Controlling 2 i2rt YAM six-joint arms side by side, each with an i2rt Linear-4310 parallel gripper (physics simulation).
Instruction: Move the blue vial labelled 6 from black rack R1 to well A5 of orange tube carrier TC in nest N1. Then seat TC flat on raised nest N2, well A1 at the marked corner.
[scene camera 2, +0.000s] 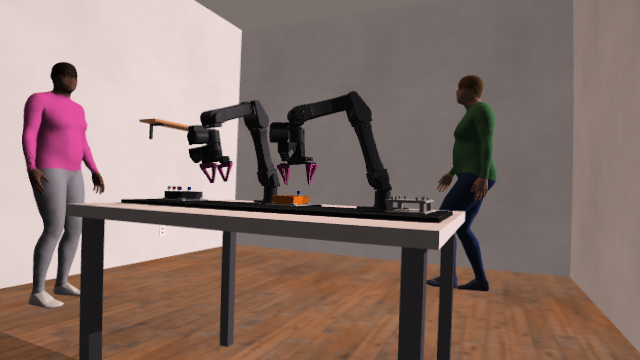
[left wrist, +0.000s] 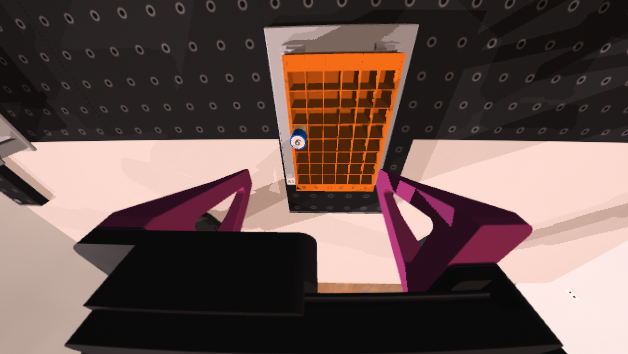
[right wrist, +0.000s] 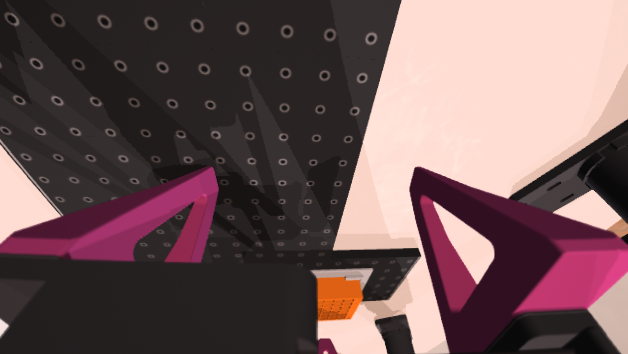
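Seen in the pictures: left gripper, fingertip midpoint: (scene camera 2: 297, 184) (left wrist: 314, 176) (right wrist: 319, 349); right gripper, fingertip midpoint: (scene camera 2: 219, 182) (right wrist: 313, 177); left arm's base, link origin: (scene camera 2: 382, 209) (right wrist: 394, 328); right arm's base, link origin: (right wrist: 605, 154).
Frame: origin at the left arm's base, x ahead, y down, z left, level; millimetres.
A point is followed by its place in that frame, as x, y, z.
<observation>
The blue vial labelled 6 (scene camera 2: 298, 192) {116, -61, -330} (left wrist: 298, 142) {110, -66, -329} stands upright in the left-edge column A of the orange tube carrier TC (scene camera 2: 290, 200) {162, -32, -356} (left wrist: 345, 62) {143, -47, -383} (right wrist: 340, 288) {40, -33, -382}, apparently in the fifth well from the A1 label. TC sits in nest N1 (left wrist: 340, 37) {157, -17, -387}. My left gripper (scene camera 2: 297, 183) {90, -91, -335} (left wrist: 314, 176) {90, -91, -335} is open and empty, above TC. My right gripper (scene camera 2: 218, 181) {-9, -90, -650} (right wrist: 313, 177) {-9, -90, -650} is open and empty, above the board between black rack R1 (scene camera 2: 183, 195) {17, -33, -782} and TC. Raised nest N2 (scene camera 2: 417, 202) {415, -47, 29} stands at the right end of the board. TC's right wrist view is partly hidden by the gripper body.
R1 holds several capped vials (scene camera 2: 189, 188) {-42, -61, -778} at the left end of the black perforated board (left wrist: 200, 30) {211, -13, -287} (right wrist: 280, 55) {-5, -13, -682}. Upright pegs rise from N2. The arm bases stand behind the board. Two people stand beyond the table (scene camera 2: 250, 227) {559, 25, -434}, one at each side.
</observation>
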